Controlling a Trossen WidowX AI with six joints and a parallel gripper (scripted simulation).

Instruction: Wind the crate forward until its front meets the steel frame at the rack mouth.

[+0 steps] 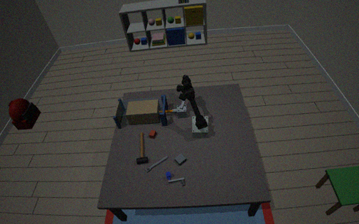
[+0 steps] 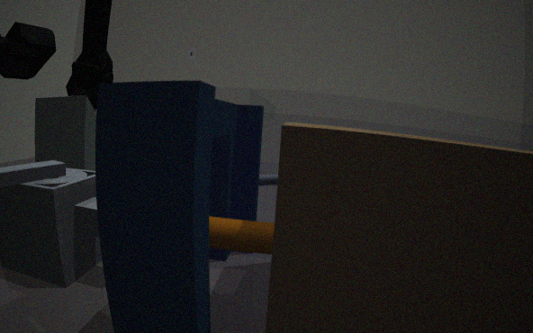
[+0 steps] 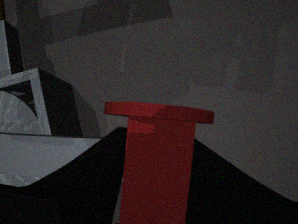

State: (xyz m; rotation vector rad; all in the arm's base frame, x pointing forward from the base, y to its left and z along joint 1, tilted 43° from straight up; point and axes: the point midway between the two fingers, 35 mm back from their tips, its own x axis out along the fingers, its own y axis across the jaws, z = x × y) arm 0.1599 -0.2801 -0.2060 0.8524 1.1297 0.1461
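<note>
Right now the grey winch handle is 10 mm behind my gripper tip, 40 mm to the left of it and 30 mm below it. The rest, counted from my gripper tip: red knob (10 mm behind); grey winch (10 mm behind, 90 mm to the left, 100 mm below); blue steel frame (170 mm ahead, 110 mm to the left, 20 mm below).
</note>
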